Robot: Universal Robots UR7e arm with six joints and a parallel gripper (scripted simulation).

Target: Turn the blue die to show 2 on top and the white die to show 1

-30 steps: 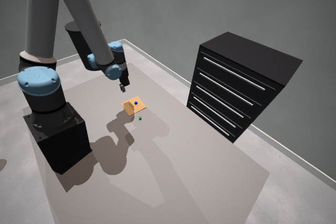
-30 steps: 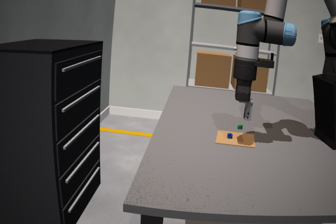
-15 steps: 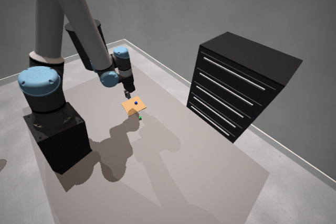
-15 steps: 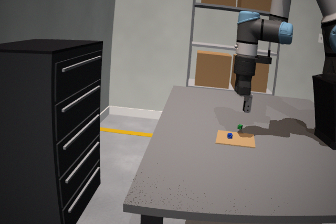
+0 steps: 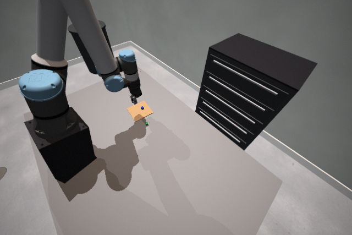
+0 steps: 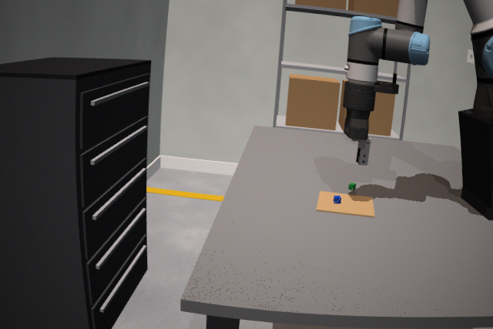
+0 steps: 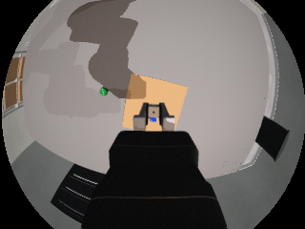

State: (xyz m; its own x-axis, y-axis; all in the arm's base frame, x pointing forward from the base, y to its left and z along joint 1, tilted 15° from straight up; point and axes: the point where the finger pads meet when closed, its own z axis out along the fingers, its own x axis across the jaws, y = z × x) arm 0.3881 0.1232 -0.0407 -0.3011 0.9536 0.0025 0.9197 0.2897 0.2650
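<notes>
The orange mat lies 20 mm ahead of my hand, 10 mm to the left of it and 120 mm below it. Also, from my hand: green die 20 mm ahead, 120 mm to the right, 120 mm below; then white die 10 mm below; then blue die 50 mm ahead, 10 mm to the left, 110 mm below.
</notes>
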